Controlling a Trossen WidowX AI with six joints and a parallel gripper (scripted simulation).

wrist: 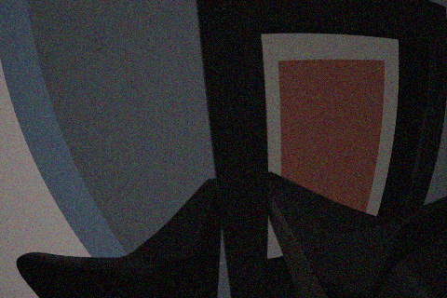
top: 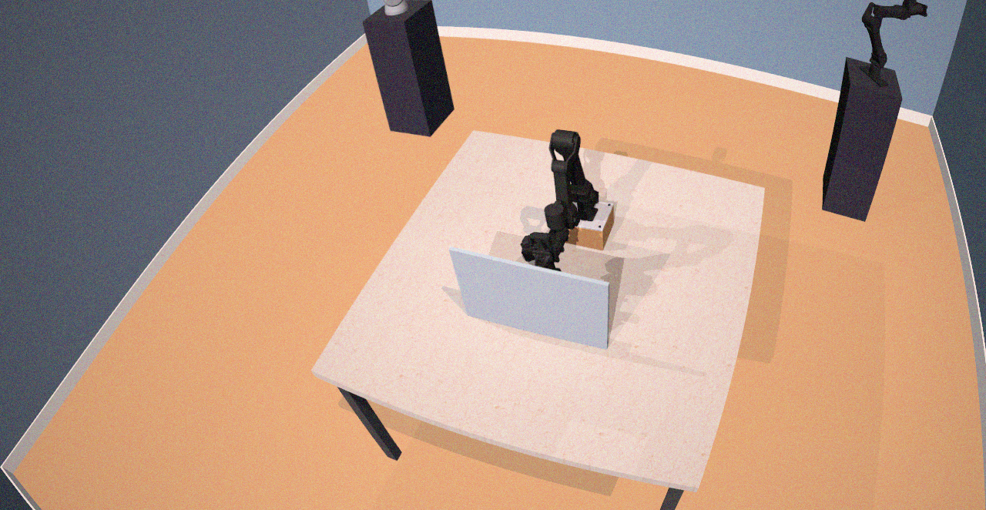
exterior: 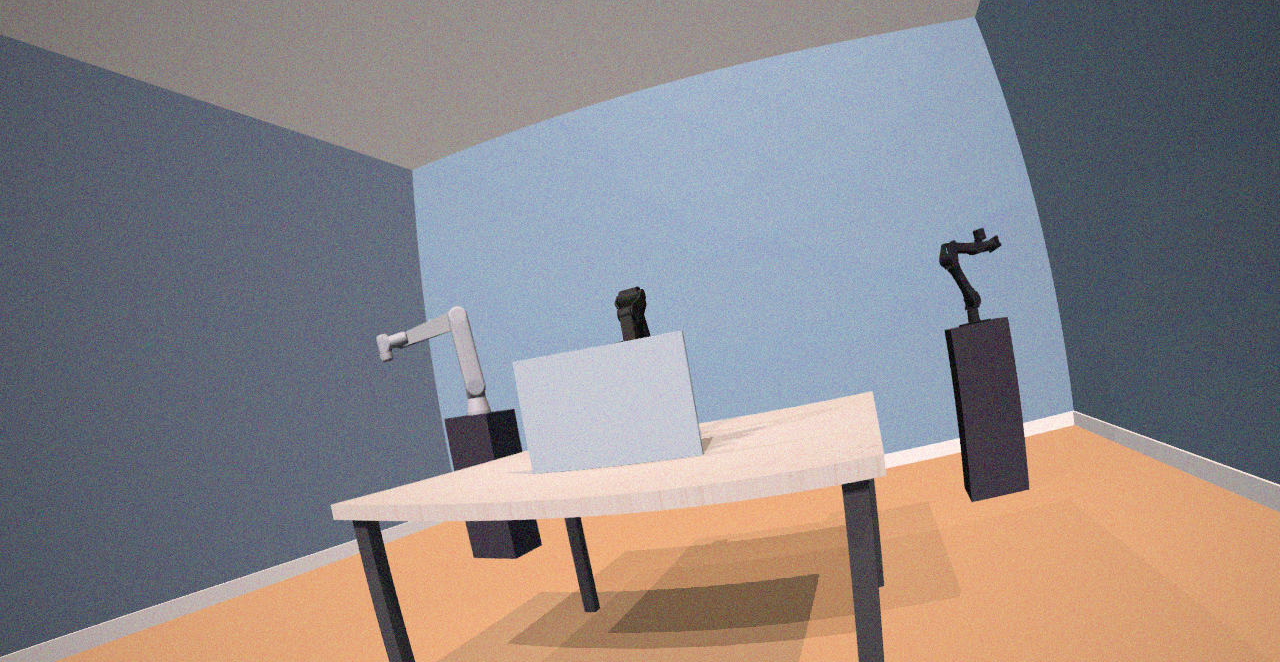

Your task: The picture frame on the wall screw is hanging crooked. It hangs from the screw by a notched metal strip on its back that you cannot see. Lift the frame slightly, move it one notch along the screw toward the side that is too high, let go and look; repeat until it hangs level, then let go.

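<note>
Now: the picture frame 50 mm below my gripper tip, 10 mm to the left of it and 10 mm ahead of it. From my gripper tip the other things lie so: grey wall panel 60 mm below, 20 mm ahead, 10 mm to the right.
</note>
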